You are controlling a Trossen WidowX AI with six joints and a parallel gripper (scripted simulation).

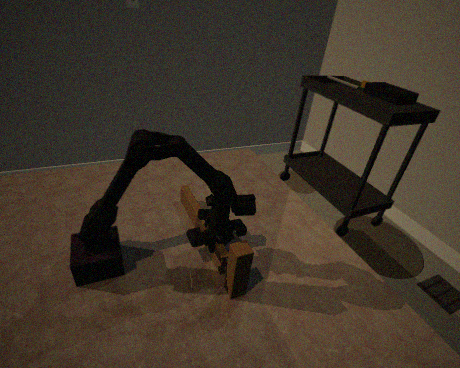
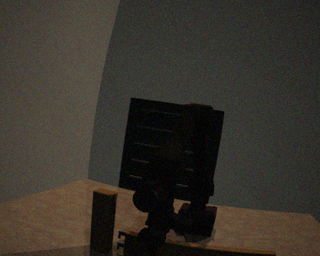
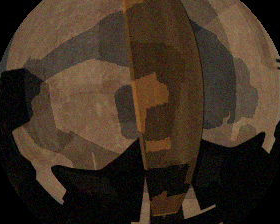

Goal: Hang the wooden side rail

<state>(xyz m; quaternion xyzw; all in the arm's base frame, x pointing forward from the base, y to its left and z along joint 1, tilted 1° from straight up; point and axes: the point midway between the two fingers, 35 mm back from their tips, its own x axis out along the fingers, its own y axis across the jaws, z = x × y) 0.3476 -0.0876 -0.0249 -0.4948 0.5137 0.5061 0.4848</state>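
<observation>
Now: the headboard post 14 cm to the right of my gripper tip, 6 cm above it and 1 cm ahead of it.
</observation>
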